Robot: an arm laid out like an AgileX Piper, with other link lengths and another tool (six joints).
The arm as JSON. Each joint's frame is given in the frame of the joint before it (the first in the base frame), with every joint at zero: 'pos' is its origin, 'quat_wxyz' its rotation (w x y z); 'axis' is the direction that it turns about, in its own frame. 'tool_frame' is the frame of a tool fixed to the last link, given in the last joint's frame.
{
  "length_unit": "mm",
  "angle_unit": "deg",
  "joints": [
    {
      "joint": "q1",
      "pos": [
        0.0,
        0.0,
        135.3
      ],
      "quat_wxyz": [
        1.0,
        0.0,
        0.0,
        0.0
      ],
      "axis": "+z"
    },
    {
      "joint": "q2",
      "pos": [
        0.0,
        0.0,
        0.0
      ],
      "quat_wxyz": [
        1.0,
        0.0,
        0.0,
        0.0
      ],
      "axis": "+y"
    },
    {
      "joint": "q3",
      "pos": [
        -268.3,
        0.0,
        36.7
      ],
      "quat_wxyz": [
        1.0,
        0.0,
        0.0,
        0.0
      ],
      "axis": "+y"
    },
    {
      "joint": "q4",
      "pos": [
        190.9,
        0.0,
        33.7
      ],
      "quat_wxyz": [
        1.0,
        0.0,
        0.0,
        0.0
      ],
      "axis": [
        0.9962,
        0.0,
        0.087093
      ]
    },
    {
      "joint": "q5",
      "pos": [
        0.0,
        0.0,
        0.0
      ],
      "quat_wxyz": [
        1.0,
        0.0,
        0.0,
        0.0
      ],
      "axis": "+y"
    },
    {
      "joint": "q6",
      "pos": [
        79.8,
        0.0,
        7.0
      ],
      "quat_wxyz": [
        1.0,
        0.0,
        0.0,
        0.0
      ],
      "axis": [
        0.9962,
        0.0,
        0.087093
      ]
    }
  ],
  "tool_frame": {
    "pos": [
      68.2,
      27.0,
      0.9
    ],
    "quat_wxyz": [
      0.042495,
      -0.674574,
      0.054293,
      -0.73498
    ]
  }
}
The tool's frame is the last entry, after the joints.
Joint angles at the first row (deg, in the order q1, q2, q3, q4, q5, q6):
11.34, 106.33, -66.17, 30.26, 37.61, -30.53
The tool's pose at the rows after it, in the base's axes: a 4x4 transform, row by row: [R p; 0 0 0 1], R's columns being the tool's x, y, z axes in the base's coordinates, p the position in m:
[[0.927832 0.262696 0.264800 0.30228], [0.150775 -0.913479 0.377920 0.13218], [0.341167 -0.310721 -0.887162 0.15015], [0 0 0 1]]
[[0.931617 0.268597 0.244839 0.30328], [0.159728 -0.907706 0.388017 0.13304], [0.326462 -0.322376 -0.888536 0.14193], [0 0 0 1]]
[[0.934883 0.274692 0.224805 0.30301], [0.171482 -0.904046 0.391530 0.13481], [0.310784 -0.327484 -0.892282 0.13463], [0 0 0 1]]
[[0.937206 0.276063 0.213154 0.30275], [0.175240 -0.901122 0.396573 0.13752], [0.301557 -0.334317 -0.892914 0.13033], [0 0 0 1]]
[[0.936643 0.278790 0.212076 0.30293], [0.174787 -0.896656 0.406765 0.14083], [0.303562 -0.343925 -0.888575 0.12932], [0 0 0 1]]
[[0.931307 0.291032 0.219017 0.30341], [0.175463 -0.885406 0.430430 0.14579], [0.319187 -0.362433 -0.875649 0.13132], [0 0 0 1]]
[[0.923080 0.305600 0.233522 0.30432], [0.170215 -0.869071 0.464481 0.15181], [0.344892 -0.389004 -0.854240 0.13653], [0 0 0 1]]
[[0.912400 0.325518 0.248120 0.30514], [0.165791 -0.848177 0.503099 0.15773], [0.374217 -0.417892 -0.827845 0.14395], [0 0 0 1]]
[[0.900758 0.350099 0.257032 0.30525], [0.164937 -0.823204 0.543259 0.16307], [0.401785 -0.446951 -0.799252 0.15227], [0 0 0 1]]
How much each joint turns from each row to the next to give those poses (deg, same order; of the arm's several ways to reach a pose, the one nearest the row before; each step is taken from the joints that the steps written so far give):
-1.00, 2.09, 0.00, 4.24, -0.01, -4.73
-0.23, 1.71, 0.01, 1.71, -0.02, -2.27
0.19, 1.39, -0.01, 0.72, -0.03, -1.16
0.34, 0.88, 0.00, 0.77, -0.13, -0.59
0.36, 0.38, 0.01, 1.24, -0.23, -0.85
0.36, 0.06, 0.00, 2.66, -0.17, -2.29
0.30, -0.29, -0.01, 3.77, -0.02, -3.09
0.19, -0.48, -0.18, 3.98, 0.48, -3.41
0.05, -0.52, -0.30, 3.72, 1.09, -3.40

